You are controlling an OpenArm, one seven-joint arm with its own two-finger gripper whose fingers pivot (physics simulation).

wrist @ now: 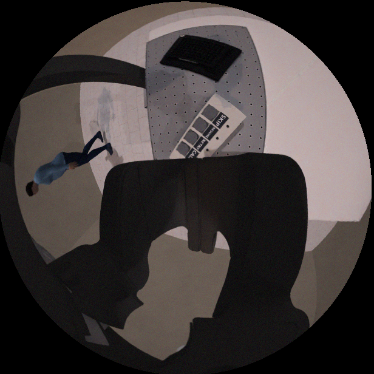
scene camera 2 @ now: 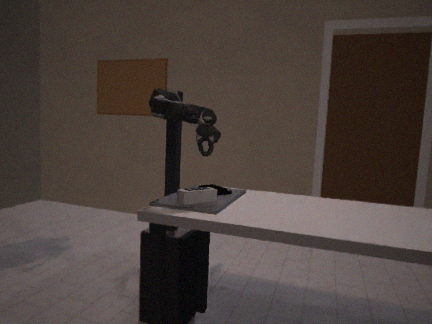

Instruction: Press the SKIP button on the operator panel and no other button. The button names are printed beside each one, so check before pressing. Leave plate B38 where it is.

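Observation:
The operator panel is a pale box lying at an angle on the grey perforated board. In the wrist view its square grey buttons stand in a row: the SKIP button at the upper right end, then the RESUME button, the RETRY button and the CALL button, whose label is partly hidden by the gripper. A black gridded plate lies beyond the SKIP end, apart from the panel; no B38 marking is readable. My gripper is shut and empty, high above the panel.
The grey perforated board lies on the end of the white table. The arm's dark column stands behind the board. A person in blue shows at the left of the wrist view.

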